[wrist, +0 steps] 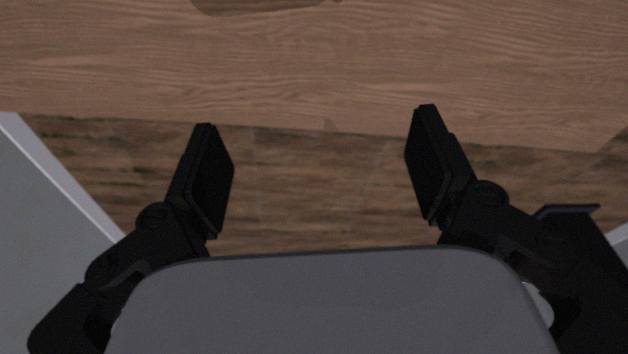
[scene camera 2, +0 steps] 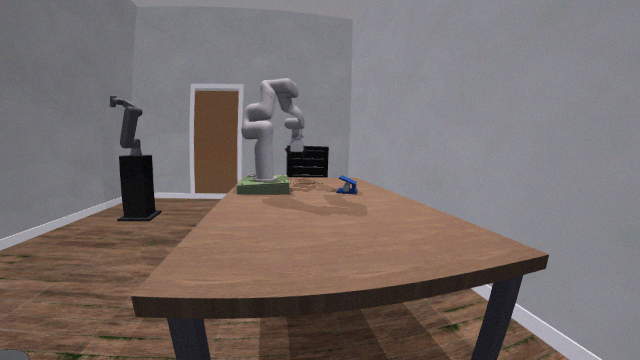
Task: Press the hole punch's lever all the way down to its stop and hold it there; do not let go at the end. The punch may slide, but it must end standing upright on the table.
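Seen in the pictures: gripper, fingertip midpoint: (wrist: 315, 137) (scene camera 2: 296, 160); arm's base, origin of the base link: (scene camera 2: 265, 179).
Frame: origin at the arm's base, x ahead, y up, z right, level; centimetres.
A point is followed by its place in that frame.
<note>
A small blue hole punch (scene camera 2: 353, 189) @[x 44.9, y -3.3, z 15.8 cm] stands upright on the far part of the table (scene camera 2: 325, 240) @[x 11.4, y -5.8, z 73.8 cm], to the right of the arm's base in the scene view. Its lever (scene camera 2: 348, 180) @[x 43.5, y 1.0, z 11.9 cm] is raised, with its free end up at the left. The punch does not show in the wrist view. My gripper (scene camera 2: 296, 154) @[x 24.7, y 8.2, z -43.2 cm] (wrist: 315, 137) @[x 24.7, y 8.2, z -43.2 cm] is open with nothing between its fingers. It hangs well above the table, up and to the left of the punch in the scene view, apart from it. Its dark fingers are hard to make out there against the black rack behind.
The arm stands on a green base block (scene camera 2: 263, 189) @[x -1.4, y -3.3, z 11.7 cm] at the table's left edge. A black rack (scene camera 2: 322, 148) stands behind the table. A second arm on a black pedestal (scene camera 2: 136, 187) stands away at the left. The wrist view shows the table's edge and the floor (wrist: 310, 200) beyond.
</note>
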